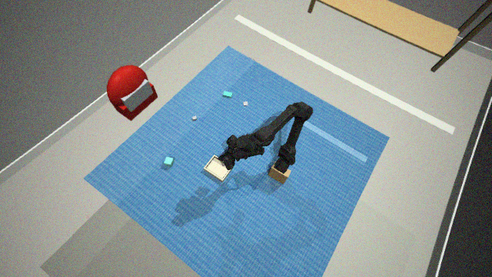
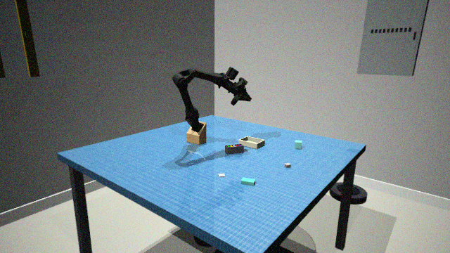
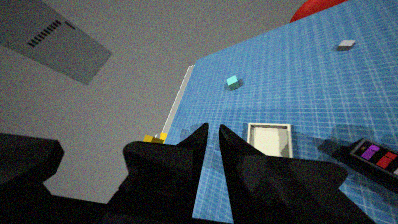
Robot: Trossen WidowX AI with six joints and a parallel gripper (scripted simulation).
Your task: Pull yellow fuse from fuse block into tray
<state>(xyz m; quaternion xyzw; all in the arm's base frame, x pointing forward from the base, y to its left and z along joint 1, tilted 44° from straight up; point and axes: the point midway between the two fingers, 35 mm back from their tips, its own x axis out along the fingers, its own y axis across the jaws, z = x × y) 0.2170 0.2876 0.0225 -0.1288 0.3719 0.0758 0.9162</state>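
Now: gripper tip 25 cm above the yellow fuse, 23 cm to the left of it and 3 cm short of it. The rest, counted from my gripper tip: tray 27 cm below, 4 cm ahead, 3 cm to the right; then cyan cube 28 cm ahead, 25 cm below, 11 cm to the left.
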